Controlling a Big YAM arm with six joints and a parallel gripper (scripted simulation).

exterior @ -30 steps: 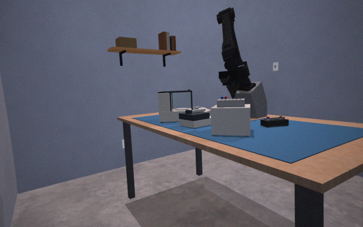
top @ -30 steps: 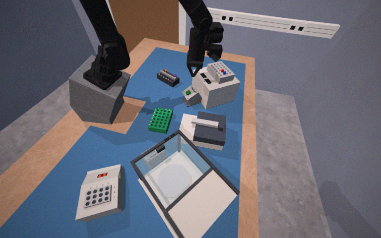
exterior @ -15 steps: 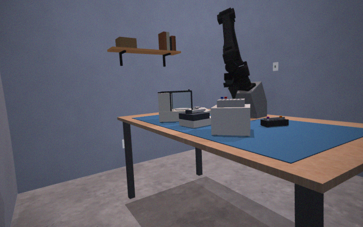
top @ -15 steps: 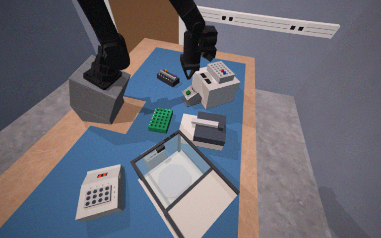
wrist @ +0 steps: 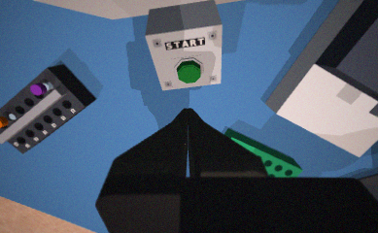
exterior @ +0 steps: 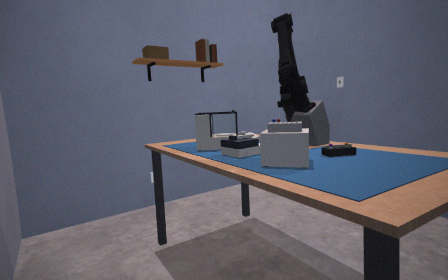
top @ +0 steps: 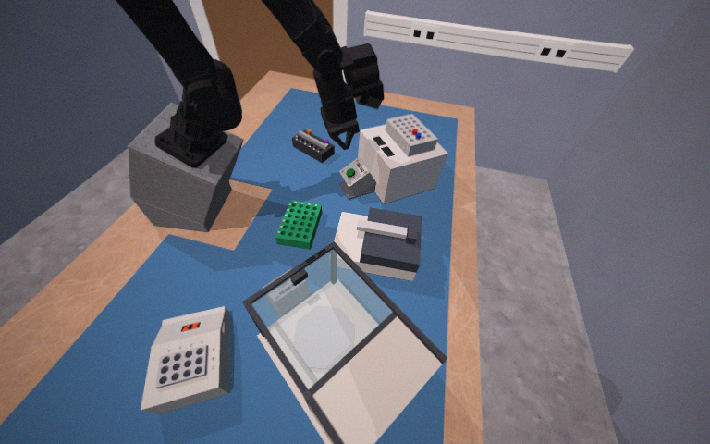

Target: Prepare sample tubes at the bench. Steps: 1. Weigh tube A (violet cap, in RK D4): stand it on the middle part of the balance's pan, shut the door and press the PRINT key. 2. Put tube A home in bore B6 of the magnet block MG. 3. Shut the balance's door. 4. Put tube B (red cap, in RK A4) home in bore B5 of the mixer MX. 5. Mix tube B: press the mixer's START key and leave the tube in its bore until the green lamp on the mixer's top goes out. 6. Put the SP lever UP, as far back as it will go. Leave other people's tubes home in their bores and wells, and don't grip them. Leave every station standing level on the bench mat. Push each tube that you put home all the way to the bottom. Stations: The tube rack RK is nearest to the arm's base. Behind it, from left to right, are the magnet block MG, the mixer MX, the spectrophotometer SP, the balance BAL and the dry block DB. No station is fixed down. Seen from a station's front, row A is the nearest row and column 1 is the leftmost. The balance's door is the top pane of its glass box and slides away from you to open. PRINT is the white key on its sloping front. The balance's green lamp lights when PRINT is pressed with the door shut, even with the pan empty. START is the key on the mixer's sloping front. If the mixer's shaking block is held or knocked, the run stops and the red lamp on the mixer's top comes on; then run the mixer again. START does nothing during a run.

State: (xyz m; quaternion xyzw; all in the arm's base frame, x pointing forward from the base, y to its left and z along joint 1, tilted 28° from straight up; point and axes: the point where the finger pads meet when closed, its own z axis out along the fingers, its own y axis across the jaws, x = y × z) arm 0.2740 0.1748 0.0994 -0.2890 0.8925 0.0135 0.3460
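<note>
Now: hand 90 mm above the green start key, 10 mm to the right of it and 10 mm short of it. Round my hand: blue-capped tube 170 mm ahead, 90 mm to the left; green rack RK 170 mm to the right, 150 mm below, 60 mm behind; grey shaking block 140 mm ahead, 130 mm to the left, 10 mm below.
</note>
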